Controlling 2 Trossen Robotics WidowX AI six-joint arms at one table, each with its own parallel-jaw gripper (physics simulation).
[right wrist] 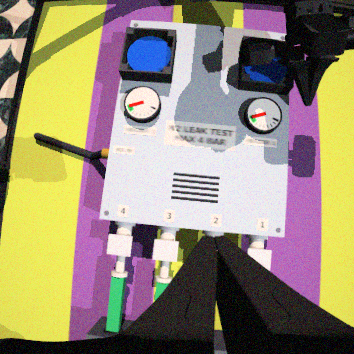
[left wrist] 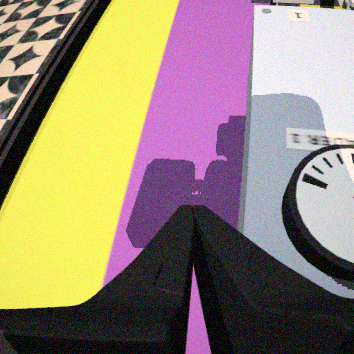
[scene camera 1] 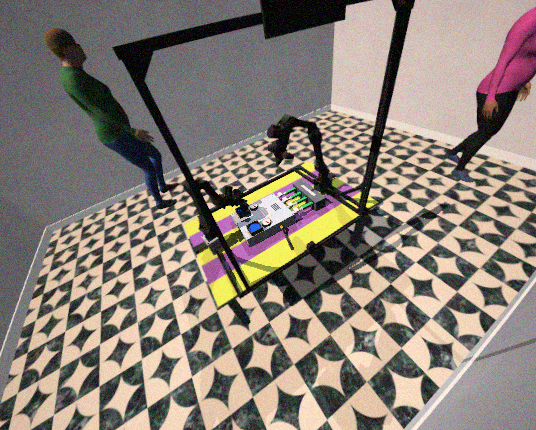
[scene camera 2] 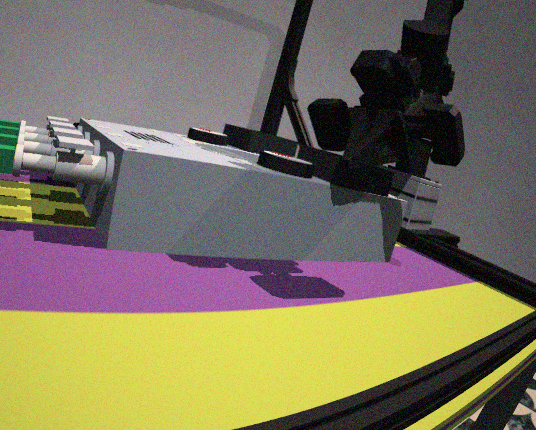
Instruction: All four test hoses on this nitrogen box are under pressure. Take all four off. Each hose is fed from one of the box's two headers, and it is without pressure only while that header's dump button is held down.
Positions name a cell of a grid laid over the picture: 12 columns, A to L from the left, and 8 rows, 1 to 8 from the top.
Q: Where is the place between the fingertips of my left gripper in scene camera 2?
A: H4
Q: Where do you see a blue dump button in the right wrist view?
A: F2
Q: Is my right gripper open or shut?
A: Shut.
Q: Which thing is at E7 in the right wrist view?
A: A hose 4.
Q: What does my right gripper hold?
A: Nothing.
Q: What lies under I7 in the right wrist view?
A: My right gripper.
